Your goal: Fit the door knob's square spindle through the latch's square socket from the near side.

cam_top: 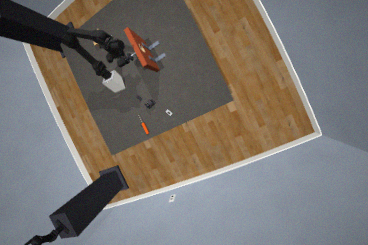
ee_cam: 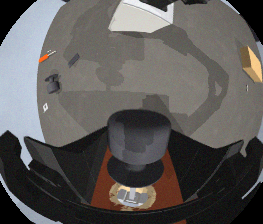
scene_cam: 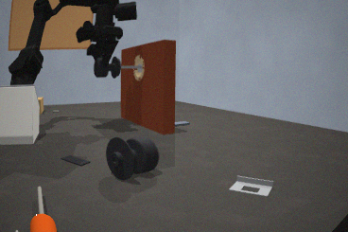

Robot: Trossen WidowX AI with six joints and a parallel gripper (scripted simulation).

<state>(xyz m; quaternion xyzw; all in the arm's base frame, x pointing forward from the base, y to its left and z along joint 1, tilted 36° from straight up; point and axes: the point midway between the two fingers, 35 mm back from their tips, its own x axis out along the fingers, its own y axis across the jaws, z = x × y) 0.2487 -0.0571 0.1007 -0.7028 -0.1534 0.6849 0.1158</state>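
My hand is 13 cm short of the red-brown wooden door panel and 5 cm above it. Round my hand: dark spool-shaped knob: 4 cm behind, 37 cm to the right, 17 cm below; flat dark plate: 12 cm behind, 28 cm to the right, 20 cm below; tan block: 25 cm behind, 39 cm to the left, 17 cm below.
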